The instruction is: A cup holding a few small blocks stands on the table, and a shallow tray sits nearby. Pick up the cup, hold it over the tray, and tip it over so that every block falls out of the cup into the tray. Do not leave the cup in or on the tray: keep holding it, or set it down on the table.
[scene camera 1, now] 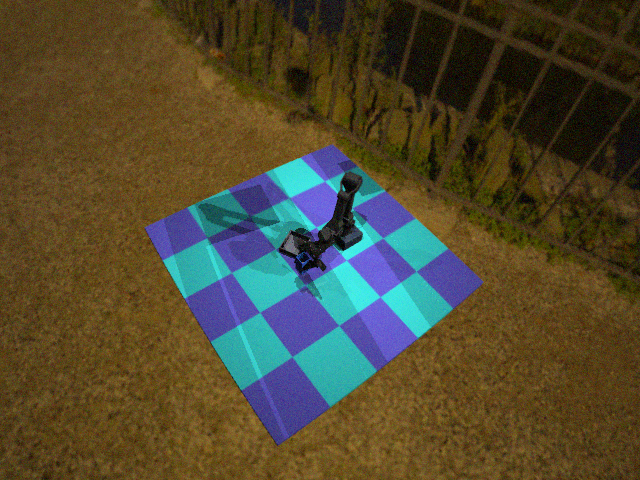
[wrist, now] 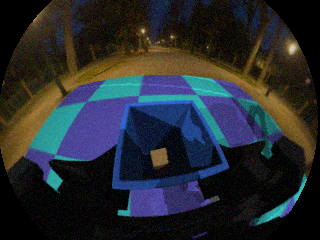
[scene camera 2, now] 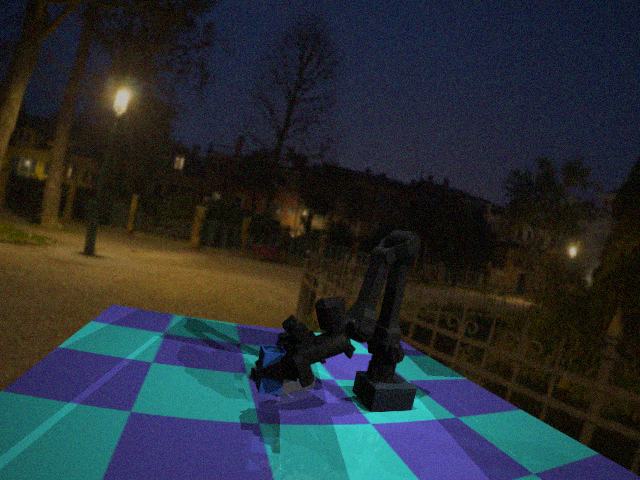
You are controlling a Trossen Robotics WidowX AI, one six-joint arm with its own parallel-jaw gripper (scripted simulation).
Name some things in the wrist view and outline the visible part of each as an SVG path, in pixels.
My gripper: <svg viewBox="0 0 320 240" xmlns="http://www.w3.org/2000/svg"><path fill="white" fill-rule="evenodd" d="M307 161L303 147L293 143L293 140L288 140L285 135L273 143L272 157L269 156L269 160L268 157L261 155L265 141L259 140L235 148L227 148L220 144L229 168L197 180L204 200L217 196L219 201L175 215L145 217L117 215L119 209L128 209L131 192L129 189L112 187L117 144L91 161L49 160L48 164L63 180L57 192L51 184L45 183L44 171L41 171L39 164L36 164L36 161L33 163L32 159L28 160L21 156L21 159L17 159L15 164L11 165L12 168L8 168L7 175L25 212L51 240L267 240L283 223L288 213L281 219L277 216L253 227L249 227L248 220L272 211L273 208L285 204L289 197L300 192L300 184L307 171Z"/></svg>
A blue square cup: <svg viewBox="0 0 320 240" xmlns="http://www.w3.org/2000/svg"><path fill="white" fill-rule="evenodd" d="M193 101L148 101L148 103L125 104L119 139L117 139L115 164L113 164L113 167L115 167L113 168L113 189L157 189L171 187L171 185L191 183L191 181L204 179L204 177L215 175L215 173L223 172L229 168L228 161L223 155L224 152L221 151L220 144L217 144L219 141L216 140L215 133L212 133L212 129L209 128L207 121L204 120L203 113L199 111L199 108L196 107ZM151 151L165 148L167 155L169 155L169 161L171 161L168 165L168 172L157 173L157 169L153 169Z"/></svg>
